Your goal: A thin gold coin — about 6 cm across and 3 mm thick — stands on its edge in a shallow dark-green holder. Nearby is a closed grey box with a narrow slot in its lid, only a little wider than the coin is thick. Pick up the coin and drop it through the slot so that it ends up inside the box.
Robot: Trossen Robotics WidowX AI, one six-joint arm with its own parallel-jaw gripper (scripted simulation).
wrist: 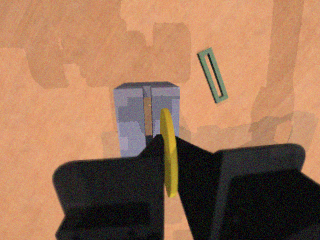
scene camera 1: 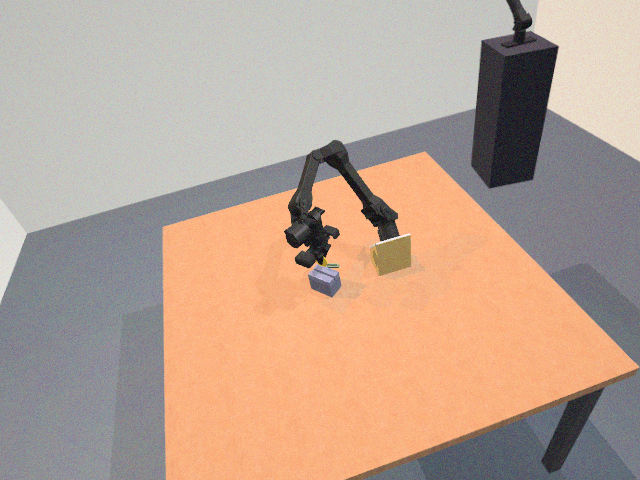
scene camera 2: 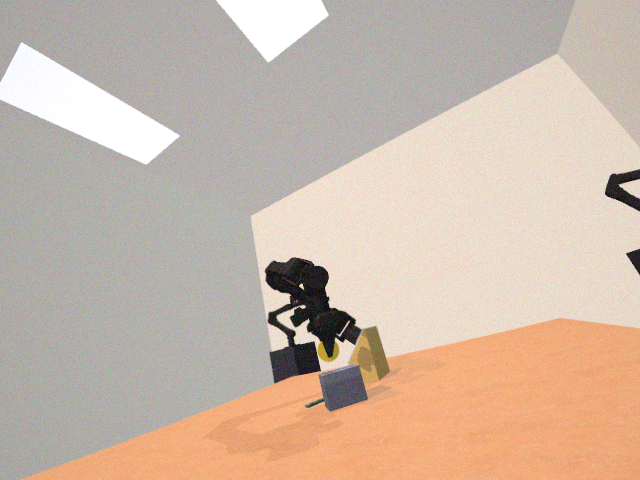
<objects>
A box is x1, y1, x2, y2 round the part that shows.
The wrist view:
gripper: [52, 134, 319, 239]
gold coin: [160, 108, 177, 197], held by the gripper
</objects>
